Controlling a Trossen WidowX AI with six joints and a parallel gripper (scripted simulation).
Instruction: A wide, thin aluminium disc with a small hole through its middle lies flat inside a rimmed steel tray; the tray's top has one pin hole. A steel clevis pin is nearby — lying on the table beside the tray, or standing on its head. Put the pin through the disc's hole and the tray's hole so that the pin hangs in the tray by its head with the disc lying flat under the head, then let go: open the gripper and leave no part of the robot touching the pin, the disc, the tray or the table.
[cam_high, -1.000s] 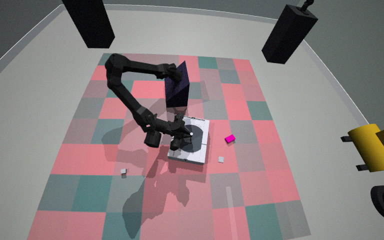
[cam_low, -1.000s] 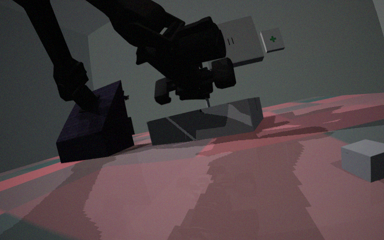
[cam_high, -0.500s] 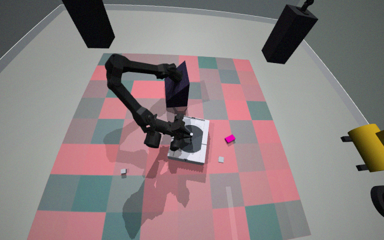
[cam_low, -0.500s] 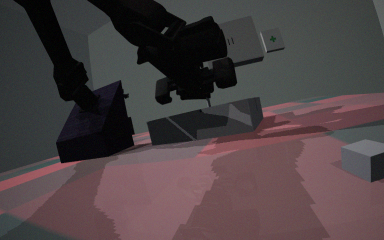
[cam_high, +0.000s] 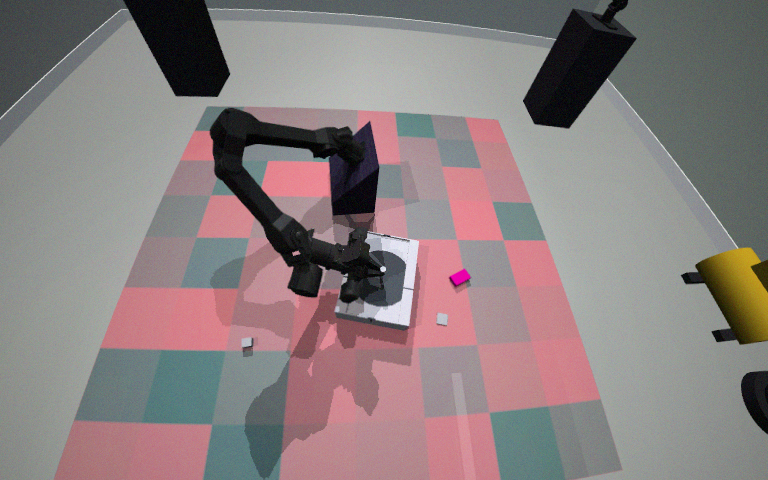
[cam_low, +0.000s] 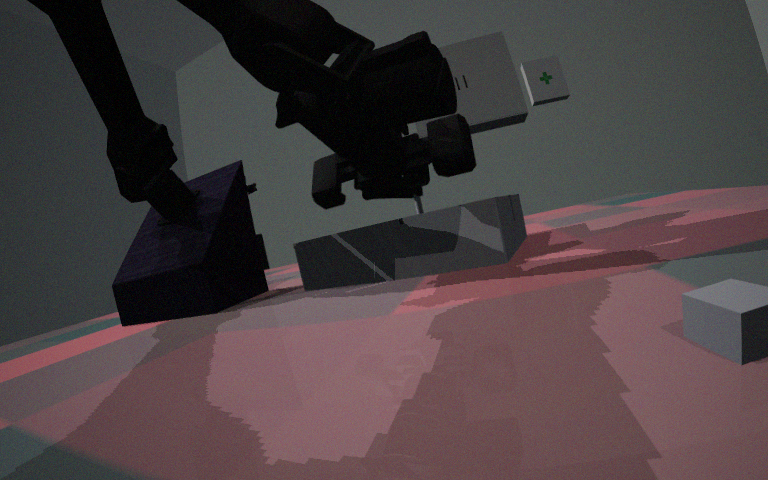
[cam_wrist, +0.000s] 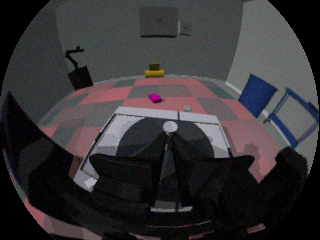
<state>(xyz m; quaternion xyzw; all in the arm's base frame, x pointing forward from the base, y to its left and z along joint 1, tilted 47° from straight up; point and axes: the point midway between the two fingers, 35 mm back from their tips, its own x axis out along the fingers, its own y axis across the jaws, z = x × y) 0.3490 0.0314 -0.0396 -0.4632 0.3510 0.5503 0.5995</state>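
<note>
The steel clevis pin is 1 cm below my gripper tip. Also, from my gripper tip: dark aluminium disc: 1 cm to the right, 3 cm below; grey cube: 17 cm ahead, 34 cm to the right, 8 cm below; steel tray: 1 cm behind, 1 cm to the right, 4 cm below.
</note>
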